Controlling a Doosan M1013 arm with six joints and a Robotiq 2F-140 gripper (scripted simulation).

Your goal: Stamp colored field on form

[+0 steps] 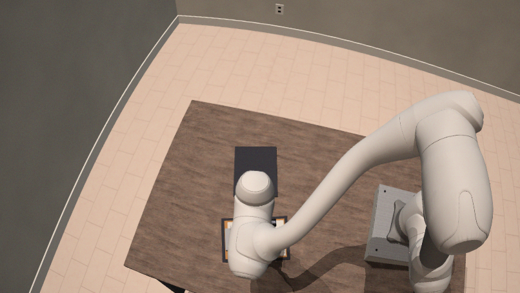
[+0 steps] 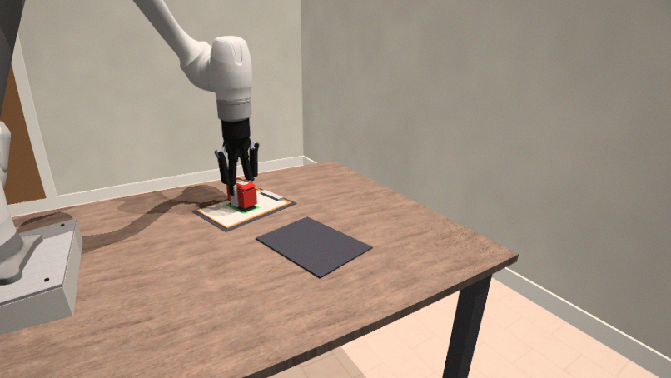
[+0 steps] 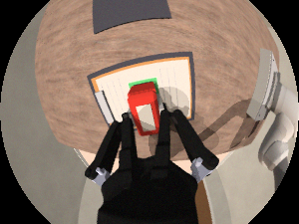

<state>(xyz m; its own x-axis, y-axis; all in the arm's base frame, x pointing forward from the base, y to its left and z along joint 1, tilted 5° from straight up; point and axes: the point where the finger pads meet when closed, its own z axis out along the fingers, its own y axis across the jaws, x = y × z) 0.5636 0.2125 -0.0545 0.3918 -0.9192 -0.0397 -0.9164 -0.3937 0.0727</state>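
The clipboard is 20 mm ahead of my hand and 40 mm below it. From my hand the other things lie so: mat: 110 mm ahead, 280 mm to the right, 40 mm below; then stamp: 10 mm below.
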